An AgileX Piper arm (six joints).
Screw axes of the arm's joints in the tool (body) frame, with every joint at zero. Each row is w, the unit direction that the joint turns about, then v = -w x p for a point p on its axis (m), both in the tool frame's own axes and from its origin. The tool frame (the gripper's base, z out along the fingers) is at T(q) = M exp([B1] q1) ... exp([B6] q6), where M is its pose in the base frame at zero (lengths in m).
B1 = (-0.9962, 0, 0.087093, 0, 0.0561, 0)
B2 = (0, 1, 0, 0.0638, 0, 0.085)
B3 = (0, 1, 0, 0.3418, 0, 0.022)
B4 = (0, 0, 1, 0, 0, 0)
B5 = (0, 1, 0, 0.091, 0, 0)
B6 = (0, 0, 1, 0, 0, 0)
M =
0.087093 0 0.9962 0.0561
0 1 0 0
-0.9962 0 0.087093 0.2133
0 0 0 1
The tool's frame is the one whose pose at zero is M.
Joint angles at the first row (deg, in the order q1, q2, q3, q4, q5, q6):
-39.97, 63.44, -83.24, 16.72, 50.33, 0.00
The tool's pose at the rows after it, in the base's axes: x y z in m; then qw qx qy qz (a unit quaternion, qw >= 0):
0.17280 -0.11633 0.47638 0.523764 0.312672 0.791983 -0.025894
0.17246 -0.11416 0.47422 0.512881 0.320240 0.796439 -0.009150
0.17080 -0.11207 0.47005 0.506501 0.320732 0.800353 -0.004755
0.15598 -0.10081 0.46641 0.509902 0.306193 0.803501 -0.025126
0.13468 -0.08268 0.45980 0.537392 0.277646 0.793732 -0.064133
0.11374 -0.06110 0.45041 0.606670 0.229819 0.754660 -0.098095
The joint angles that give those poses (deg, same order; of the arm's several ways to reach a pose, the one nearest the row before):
-39.97, 63.77, -83.24, 17.41, 53.37, 0.96
-40.06, 63.77, -83.24, 18.40, 55.26, 1.84
-40.06, 63.16, -82.10, 18.73, 55.73, 1.67
-39.69, 59.27, -78.88, 17.10, 55.39, 0.31
-37.50, 52.49, -72.75, 13.41, 50.94, -0.85
-32.81, 43.89, -63.92, 10.17, 39.73, -1.75

